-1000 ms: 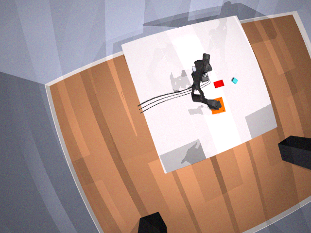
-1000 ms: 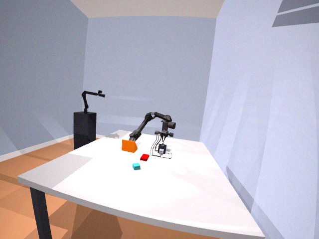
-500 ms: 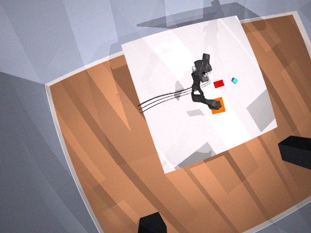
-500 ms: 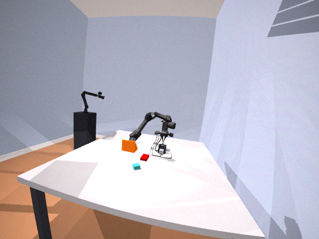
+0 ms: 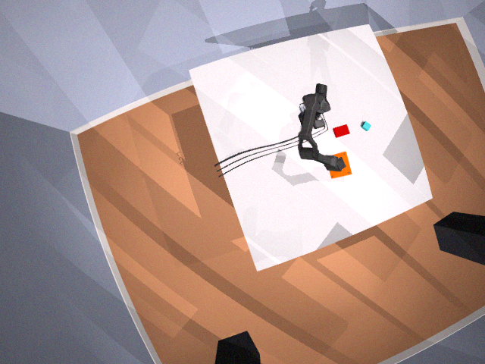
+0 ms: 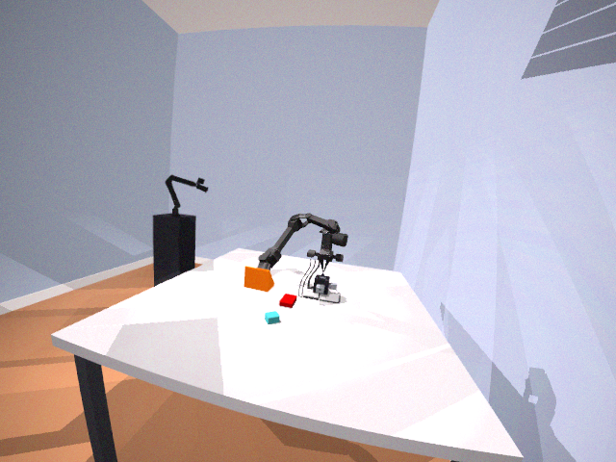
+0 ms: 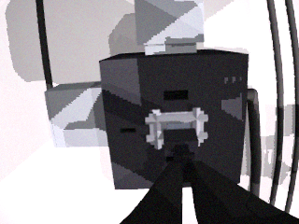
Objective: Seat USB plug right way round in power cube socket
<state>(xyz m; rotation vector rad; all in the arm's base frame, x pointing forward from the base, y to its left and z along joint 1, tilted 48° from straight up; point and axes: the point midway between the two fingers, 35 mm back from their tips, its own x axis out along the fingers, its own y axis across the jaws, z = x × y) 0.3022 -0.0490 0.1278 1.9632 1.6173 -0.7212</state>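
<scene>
The dark usb plug is 2 cm below my gripper tip. The rest, counted from my gripper tip: red block 19 cm to the right, 15 cm behind, 10 cm below; cyan block 36 cm to the right, 18 cm behind, 9 cm below.
</scene>
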